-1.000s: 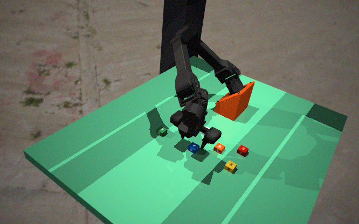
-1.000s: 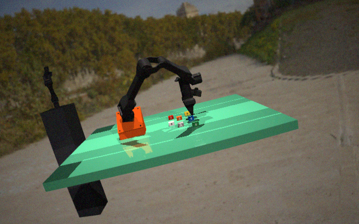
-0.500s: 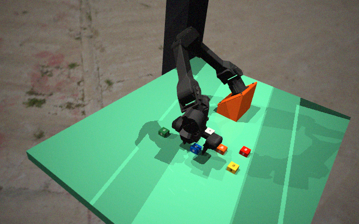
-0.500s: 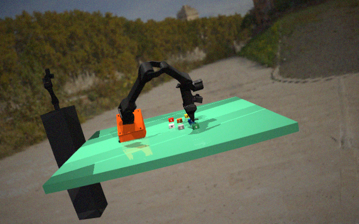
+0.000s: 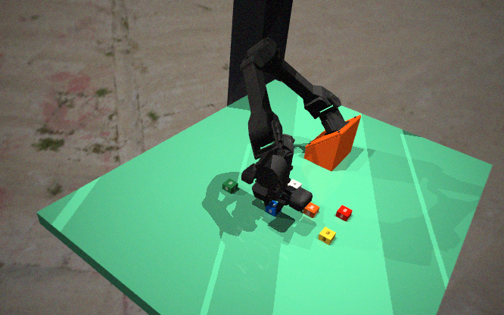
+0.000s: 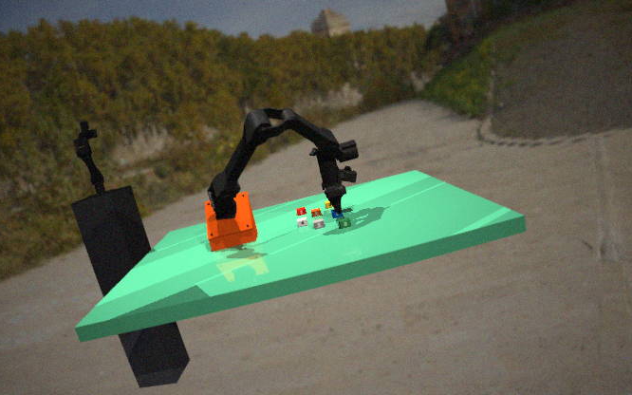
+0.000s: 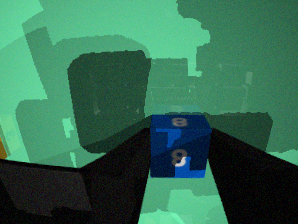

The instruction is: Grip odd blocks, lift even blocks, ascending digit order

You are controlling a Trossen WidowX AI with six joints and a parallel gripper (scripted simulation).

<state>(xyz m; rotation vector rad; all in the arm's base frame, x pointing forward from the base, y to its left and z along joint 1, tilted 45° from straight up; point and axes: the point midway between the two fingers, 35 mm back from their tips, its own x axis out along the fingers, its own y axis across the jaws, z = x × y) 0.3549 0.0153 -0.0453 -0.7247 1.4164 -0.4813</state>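
My gripper tip is 10 mm past the blue block. Also, from my gripper tip: grey block: 60 mm behind, 90 mm to the right; then orange block: 80 mm behind, 70 mm to the left; then white block: 120 mm behind, 20 mm to the right.
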